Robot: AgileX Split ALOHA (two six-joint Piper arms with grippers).
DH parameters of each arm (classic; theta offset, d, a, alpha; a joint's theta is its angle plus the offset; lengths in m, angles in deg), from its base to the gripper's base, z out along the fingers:
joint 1: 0 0.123 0 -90
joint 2: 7.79 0 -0.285 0
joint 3: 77.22 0 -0.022 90
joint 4: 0 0.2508 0 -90
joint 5: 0 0 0.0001 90
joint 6: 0 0.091 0 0
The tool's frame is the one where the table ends.
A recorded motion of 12 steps. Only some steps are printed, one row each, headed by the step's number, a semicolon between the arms.
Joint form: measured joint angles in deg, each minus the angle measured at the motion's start. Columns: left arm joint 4, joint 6, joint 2, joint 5, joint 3, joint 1; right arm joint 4, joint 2, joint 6, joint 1, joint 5, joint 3.
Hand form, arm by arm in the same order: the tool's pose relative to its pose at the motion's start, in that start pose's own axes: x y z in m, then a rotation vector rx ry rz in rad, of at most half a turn. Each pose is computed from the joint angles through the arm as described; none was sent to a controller.
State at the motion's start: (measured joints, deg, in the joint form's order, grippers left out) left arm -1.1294 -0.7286 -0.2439 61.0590 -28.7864 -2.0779; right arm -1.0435 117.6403 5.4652 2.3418 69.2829 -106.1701
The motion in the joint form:
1: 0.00 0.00 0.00 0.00 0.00 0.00; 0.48 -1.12 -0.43 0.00 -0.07 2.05
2: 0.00 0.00 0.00 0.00 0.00 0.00; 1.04 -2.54 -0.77 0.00 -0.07 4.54
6: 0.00 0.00 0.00 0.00 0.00 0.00; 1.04 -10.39 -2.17 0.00 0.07 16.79
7: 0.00 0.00 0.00 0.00 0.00 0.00; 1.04 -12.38 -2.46 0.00 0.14 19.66
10: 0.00 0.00 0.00 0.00 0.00 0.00; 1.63 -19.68 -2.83 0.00 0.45 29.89
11: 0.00 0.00 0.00 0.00 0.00 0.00; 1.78 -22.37 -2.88 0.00 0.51 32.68
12: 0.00 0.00 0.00 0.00 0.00 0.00; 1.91 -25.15 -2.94 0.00 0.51 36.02
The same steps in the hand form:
1: 0.0000 0.0000 0.0000 0.0000 0.0000 0.0000; 0.0062 0.0002 -0.0003 -0.0065 0.0157 -0.0047
2: 0.0000 0.0000 0.0000 0.0000 0.0000 0.0000; 0.0141 0.0003 -0.0011 -0.0140 0.0351 -0.0073
6: 0.0000 0.0000 0.0000 0.0000 0.0000 0.0000; 0.0561 -0.0036 -0.0102 -0.0087 0.1139 -0.0324
7: 0.0000 0.0000 0.0000 0.0000 0.0000 0.0000; 0.0668 -0.0046 -0.0129 -0.0078 0.1304 -0.0376
10: 0.0000 0.0000 0.0000 0.0000 0.0000 0.0000; 0.1073 -0.0075 -0.0221 -0.0136 0.1875 -0.0400
11: 0.0000 0.0000 0.0000 0.0000 0.0000 0.0000; 0.1195 -0.0085 -0.0282 -0.0159 0.1904 -0.0397
12: 0.0000 0.0000 0.0000 0.0000 0.0000 0.0000; 0.1338 -0.0096 -0.0322 -0.0173 0.2003 -0.0398

